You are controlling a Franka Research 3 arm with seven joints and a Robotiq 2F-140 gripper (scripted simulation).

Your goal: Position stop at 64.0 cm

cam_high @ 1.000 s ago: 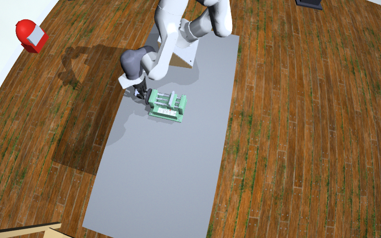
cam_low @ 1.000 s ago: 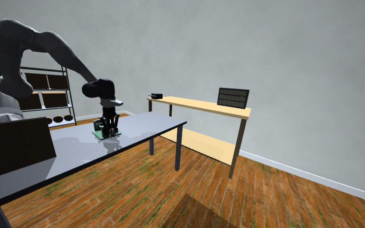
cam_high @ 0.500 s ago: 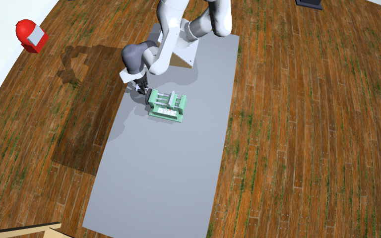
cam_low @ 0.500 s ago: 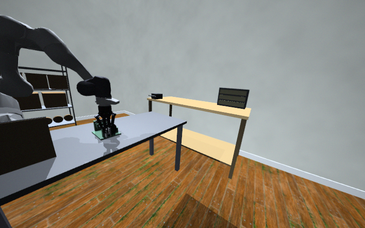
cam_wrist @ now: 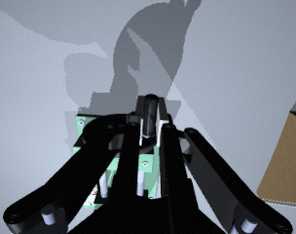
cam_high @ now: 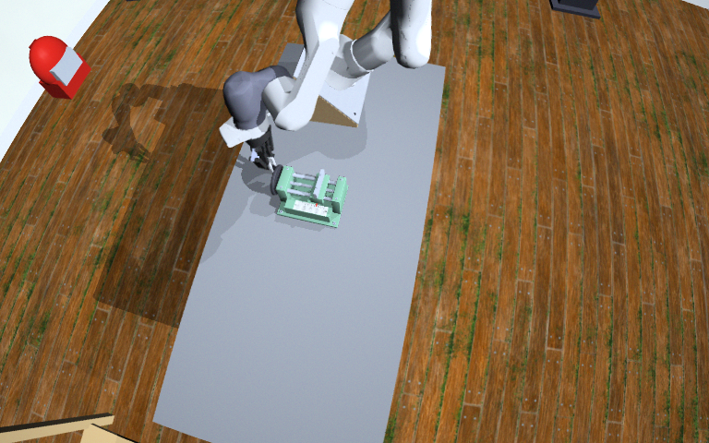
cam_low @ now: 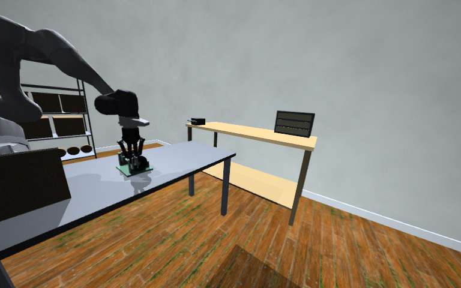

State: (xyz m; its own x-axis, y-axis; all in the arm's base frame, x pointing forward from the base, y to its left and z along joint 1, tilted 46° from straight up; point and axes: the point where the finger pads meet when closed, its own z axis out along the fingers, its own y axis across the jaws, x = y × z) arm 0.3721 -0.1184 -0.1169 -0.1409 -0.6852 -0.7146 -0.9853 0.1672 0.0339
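The dark handwheel lies 2 cm to the left of my hand, 2 cm below it and 1 cm ahead of it. Also, from my hand: stop carriage 17 cm to the left, 7 cm ahead, 1 cm below.
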